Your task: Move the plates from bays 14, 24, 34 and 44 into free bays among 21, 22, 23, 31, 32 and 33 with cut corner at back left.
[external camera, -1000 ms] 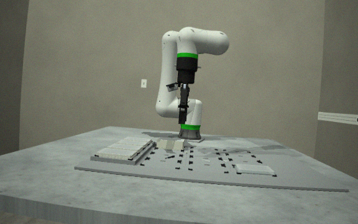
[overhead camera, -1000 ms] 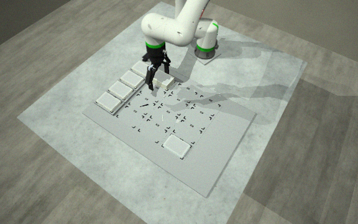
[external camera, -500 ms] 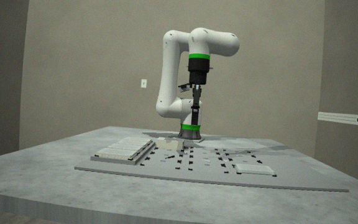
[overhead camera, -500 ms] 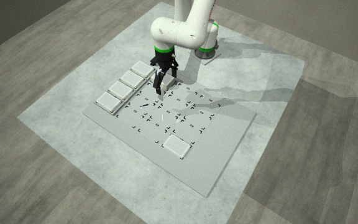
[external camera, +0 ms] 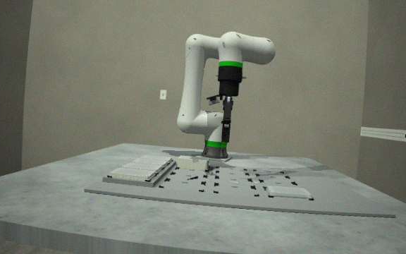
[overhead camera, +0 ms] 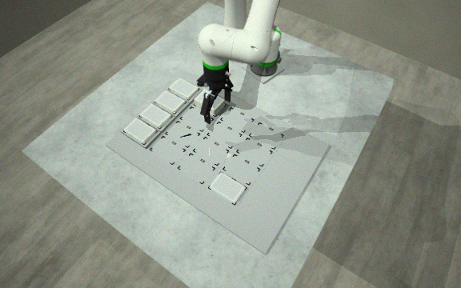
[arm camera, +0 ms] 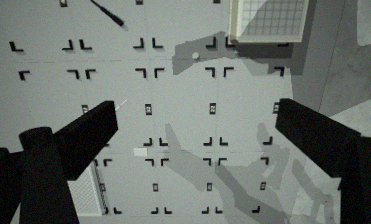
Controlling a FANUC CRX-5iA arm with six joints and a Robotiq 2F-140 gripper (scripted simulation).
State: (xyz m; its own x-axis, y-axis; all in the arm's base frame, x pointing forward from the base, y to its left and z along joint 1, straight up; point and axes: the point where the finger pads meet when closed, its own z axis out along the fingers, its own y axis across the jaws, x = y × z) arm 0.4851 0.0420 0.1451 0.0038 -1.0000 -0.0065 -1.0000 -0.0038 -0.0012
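My gripper is now 12 cm short of the white tip, 4 cm to the right of it and 14 cm above it. Also, from my hand: sealed deep-well block: 10 cm behind, 12 cm to the right, 12 cm below; plate: 22 cm ahead, 21 cm to the left, 14 cm below; thin black stick: 12 cm ahead, 10 cm to the right, 14 cm below.
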